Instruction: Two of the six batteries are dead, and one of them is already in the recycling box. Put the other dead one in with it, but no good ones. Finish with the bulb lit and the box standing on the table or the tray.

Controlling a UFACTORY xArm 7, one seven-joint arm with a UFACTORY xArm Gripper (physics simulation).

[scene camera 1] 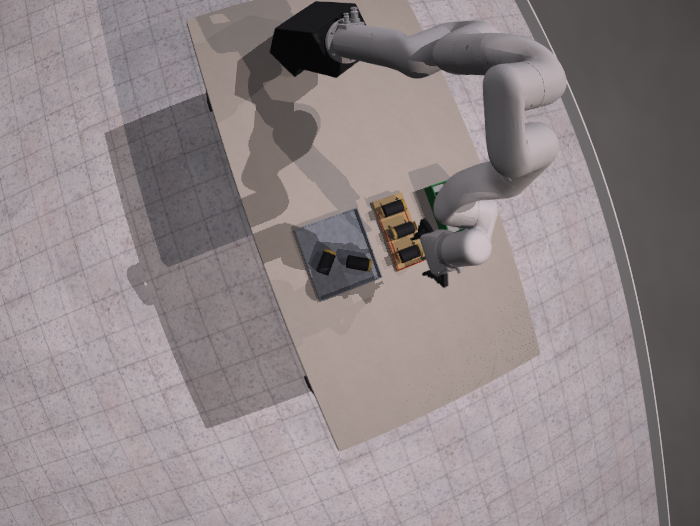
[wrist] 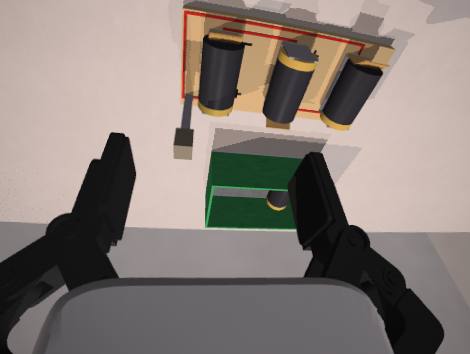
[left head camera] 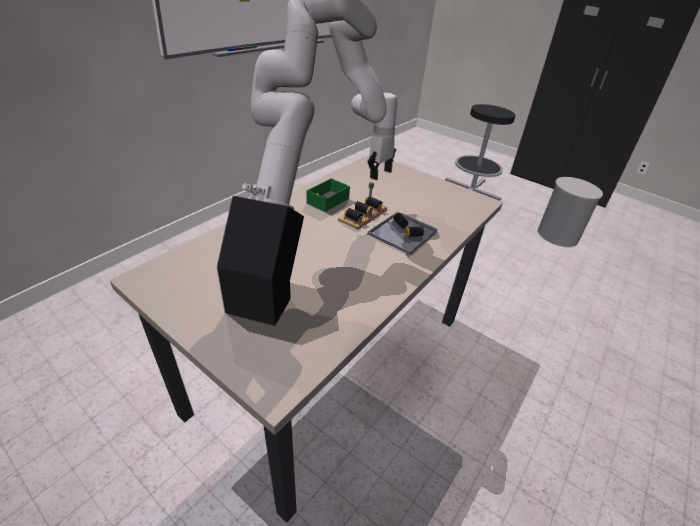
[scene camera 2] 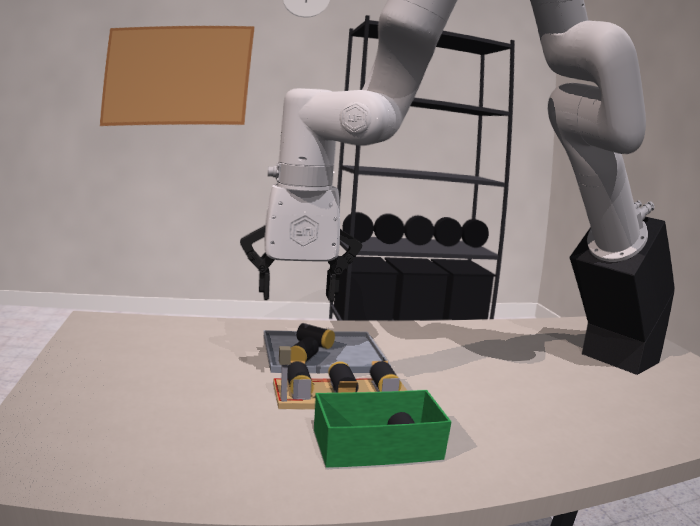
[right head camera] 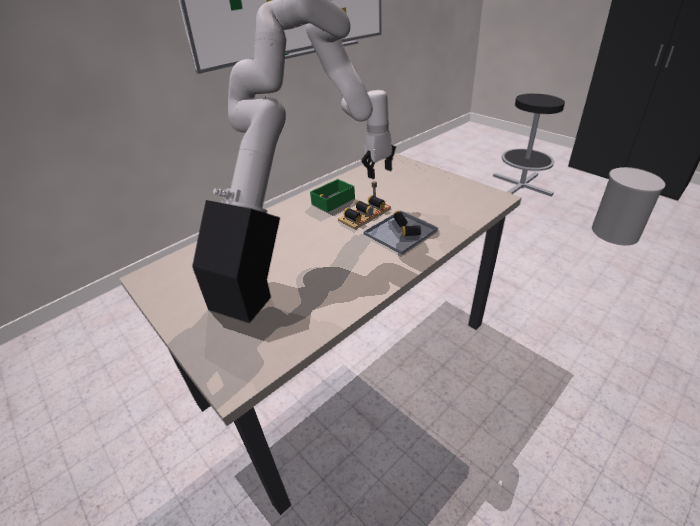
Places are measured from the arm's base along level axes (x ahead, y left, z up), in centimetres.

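Pixels of known places: gripper, fingertip midpoint: [scene camera 1: 421,255] [wrist: 219,161] [left head camera: 380,175] [scene camera 2: 297,298] [right head camera: 380,174]; arm's base, link origin: [scene camera 1: 346,40] [left head camera: 270,206] [scene camera 2: 618,238] [right head camera: 244,208].
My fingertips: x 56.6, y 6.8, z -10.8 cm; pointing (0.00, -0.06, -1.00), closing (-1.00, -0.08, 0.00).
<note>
Ahead of a thing's pixels: the offset from my fingertips to its top centre. Level surfaces: height alone.
My gripper [left head camera: 381,173] [right head camera: 379,171] [scene camera 2: 298,295] [wrist: 219,161] is open and empty, pointing down above the table near the bulb end of the holder. The wooden holder [scene camera 2: 297,404] [wrist: 255,75] bears three black batteries; the middle battery @(dx -7.1, dy +0.9, dz -10.3 cm) [wrist: 290,87] lies the opposite way round to the left battery @(dx -0.6, dy +1.5, dz -10.3 cm) [wrist: 221,75] and right battery @(dx -13.6, dy +0.3, dz -10.3 cm) [wrist: 352,95]. The bulb @(dx +1.7, dy +5.3, dz -5.7 cm) [scene camera 2: 285,355] [wrist: 183,143] on its post looks grey and unlit. The green box @(dx -10.2, dy +17.3, dz -8.9 cm) [scene camera 2: 384,443] [wrist: 250,170] stands on the table with one battery @(dx -13.7, dy +17.0, dz -11.2 cm) [scene camera 2: 401,419] [wrist: 277,199] inside. Two batteries @(dx -4.3, dy -21.2, dz -11.2 cm) [scene camera 1: 325,261] @(dx -1.7, dy -12.9, dz -11.2 cm) [scene camera 1: 358,263] lie on the grey tray @(dx -5.5, dy -17.2, dz -13.7 cm) [scene camera 1: 328,226] [scene camera 2: 362,353].
The table @(dz -15.0 cm) [scene camera 1: 362,361] carries the arm's black base [left head camera: 254,254] [scene camera 2: 622,294] at its other end. The tray and the box lie on opposite sides of the holder. A black shelf unit [scene camera 2: 505,169] stands behind the table in scene camera 2.
</note>
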